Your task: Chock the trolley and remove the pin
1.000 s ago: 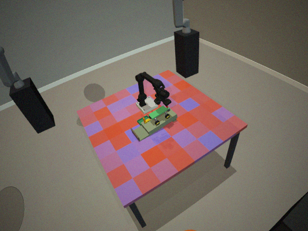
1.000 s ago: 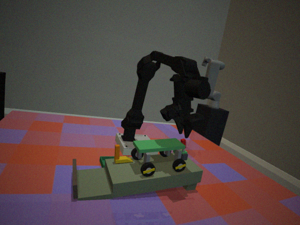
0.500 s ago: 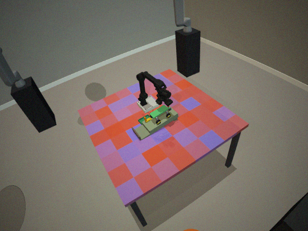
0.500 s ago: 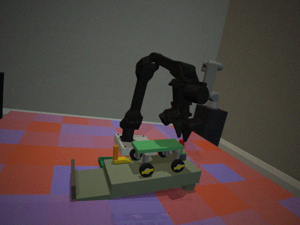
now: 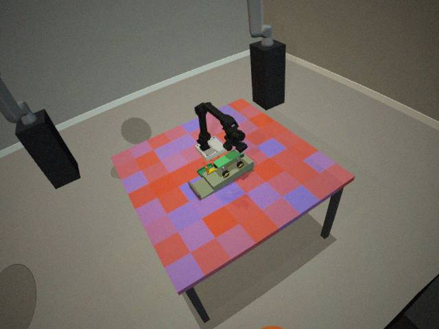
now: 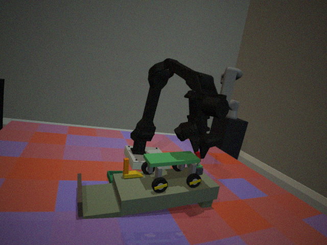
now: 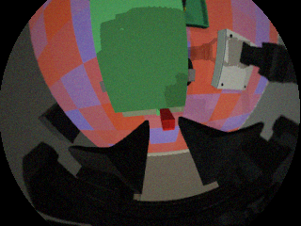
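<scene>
Now: the red-headed stop pin 30 mm below my gripper tip and 10 mm to the left of it. Also, from my gripper tip: yellow chock (220 mm to the right, 70 mm below, 20 mm behind); then dark end board (380 mm to the right, 120 mm below, 30 mm ahead); then green tray (220 mm to the right, 160 mm below, 100 mm behind).
</scene>
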